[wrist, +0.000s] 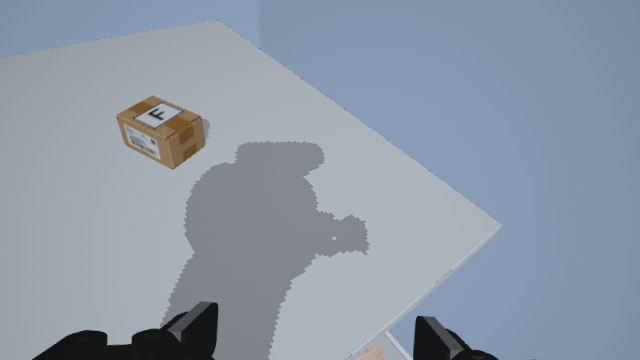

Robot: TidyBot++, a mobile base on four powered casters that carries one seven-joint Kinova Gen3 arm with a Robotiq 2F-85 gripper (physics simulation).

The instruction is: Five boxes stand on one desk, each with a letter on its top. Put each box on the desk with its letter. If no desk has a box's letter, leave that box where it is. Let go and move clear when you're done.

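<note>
A brown cardboard box [161, 131] with a black letter F on a white label on its top stands upright on a light grey desk [400, 200], left of the middle of the wrist view. A smaller barcode label shows on its side. My gripper [315, 332] is open, with its two black fingers apart at the bottom of the view and no object between them. It is above the desk near its right corner, apart from the box. No letter of the desk itself shows.
A large dark shadow of the arm falls on the desk, right of the box. The desk's corner and edges show at the right, with blue wall [550, 125] beyond. A small piece of wooden floor [372, 352] shows below the edge at the bottom.
</note>
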